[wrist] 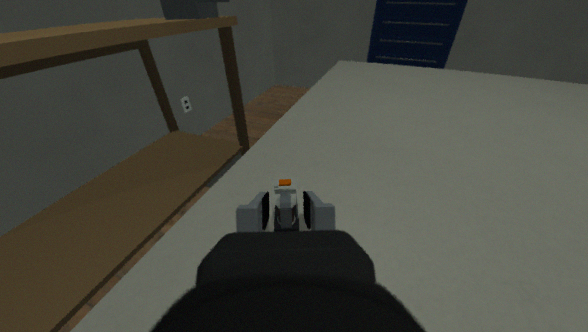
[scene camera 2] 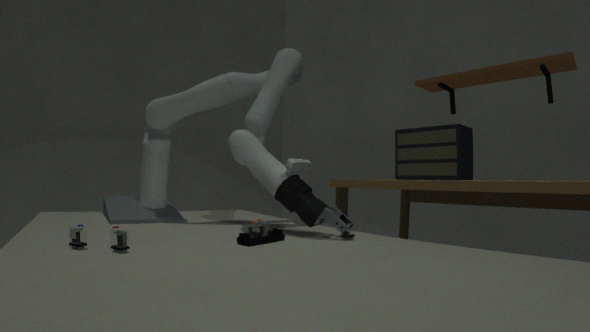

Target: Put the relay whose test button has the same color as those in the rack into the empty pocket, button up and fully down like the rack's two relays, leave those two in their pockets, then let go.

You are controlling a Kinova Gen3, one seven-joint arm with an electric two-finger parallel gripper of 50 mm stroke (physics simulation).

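Places are measured from the arm's base along level axes (x ahead, y left, z up), in centimetres.
Where they show: gripper, fingertip midpoint: (wrist: 286, 204) (scene camera 2: 348, 228); arm's base at its link origin: (scene camera 2: 152, 204).
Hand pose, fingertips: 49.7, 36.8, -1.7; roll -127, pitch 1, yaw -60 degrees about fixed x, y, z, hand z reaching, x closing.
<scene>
Each offset is from my fingertips to the top centre of the thing, as dx, dy, dz. Level surfaces: height alone.
The orange-button relay {-0.1, +0.0, +1.9} (scene camera 2: 347, 235) (wrist: 286, 207) stands upright on the table, button up, between the fingertips. My gripper (scene camera 2: 344, 227) (wrist: 286, 204) is open around it, with a gap on each side in the wrist view. The black rack {-6.2, -18.2, -0.2} (scene camera 2: 260, 241) stands on the table left of the gripper in the scene view, holding two relays {-5.1, -21.2, +2.4} (scene camera 2: 252, 229) {-6.2, -18.2, +2.4} (scene camera 2: 263, 228) with orange buttons. Its empty pocket cannot be made out. A relay with a blue button {-5.6, -55.4, +1.9} (scene camera 2: 77, 237) and a relay with a red button {-2.6, -47.5, +1.9} (scene camera 2: 120, 239) stand upright at the far left of the table.
The pale table {dz -2.5} (scene camera 2: 300, 290) (wrist: 425, 175) carries the relays and rack; its edge runs close to the gripper on the left in the wrist view. A wooden workbench (scene camera 2: 490, 185) (wrist: 120, 31) with a drawer cabinet (scene camera 2: 427, 153) stands beyond. A blue panel (wrist: 415, 32) is past the table's end.
</scene>
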